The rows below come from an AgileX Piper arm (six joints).
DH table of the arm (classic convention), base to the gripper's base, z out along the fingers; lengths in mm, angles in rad. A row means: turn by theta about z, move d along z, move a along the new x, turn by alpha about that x. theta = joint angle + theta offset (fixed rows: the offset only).
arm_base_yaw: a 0; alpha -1.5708; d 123; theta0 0
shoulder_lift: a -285; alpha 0; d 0; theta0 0.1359
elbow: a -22; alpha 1.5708; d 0; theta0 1.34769
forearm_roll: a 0; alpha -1.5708; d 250.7; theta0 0
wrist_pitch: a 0; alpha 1.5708; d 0; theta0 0
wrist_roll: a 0; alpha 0; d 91; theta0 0
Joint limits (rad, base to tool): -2.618..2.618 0..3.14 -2.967..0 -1.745..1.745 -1.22..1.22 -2.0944..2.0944
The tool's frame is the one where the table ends.
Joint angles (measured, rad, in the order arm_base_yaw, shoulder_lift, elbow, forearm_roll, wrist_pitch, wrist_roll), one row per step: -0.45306, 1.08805, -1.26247, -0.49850, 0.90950, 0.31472; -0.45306, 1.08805, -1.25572, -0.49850, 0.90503, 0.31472; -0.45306, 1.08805, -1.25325, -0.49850, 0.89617, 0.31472; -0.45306, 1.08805, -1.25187, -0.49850, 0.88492, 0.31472; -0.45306, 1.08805, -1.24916, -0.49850, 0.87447, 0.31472; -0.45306, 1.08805, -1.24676, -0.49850, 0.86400, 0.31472; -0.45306, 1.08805, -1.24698, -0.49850, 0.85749, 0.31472; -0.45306, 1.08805, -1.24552, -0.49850, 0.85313, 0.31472; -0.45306, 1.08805, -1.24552, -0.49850, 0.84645, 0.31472; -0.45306, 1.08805, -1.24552, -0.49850, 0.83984, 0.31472; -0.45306, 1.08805, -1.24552, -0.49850, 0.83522, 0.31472
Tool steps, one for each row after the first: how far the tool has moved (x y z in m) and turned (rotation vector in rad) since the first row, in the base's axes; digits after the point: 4 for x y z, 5 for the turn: 0.0005, -0.0001, -0.0018, 0.00075, 0.00278, 0.00207; 0.0012, -0.0002, -0.0020, -0.00255, -0.00153, 0.00616; 0.0019, -0.0002, -0.0016, -0.00749, -0.00858, 0.01137; 0.0026, -0.0002, -0.0018, -0.01144, -0.01385, 0.01621; 0.0034, -0.0002, -0.0018, -0.01553, -0.01942, 0.02106; 0.0038, -0.0002, -0.0013, -0.01883, -0.02441, 0.02407; 0.0041, -0.0002, -0.0015, -0.02032, -0.02632, 0.02609; 0.0045, -0.0002, -0.0010, -0.02361, -0.03125, 0.02918; 0.0049, -0.0002, -0.0006, -0.02686, -0.03612, 0.03224; 0.0052, -0.0002, -0.0002, -0.02913, -0.03953, 0.03438
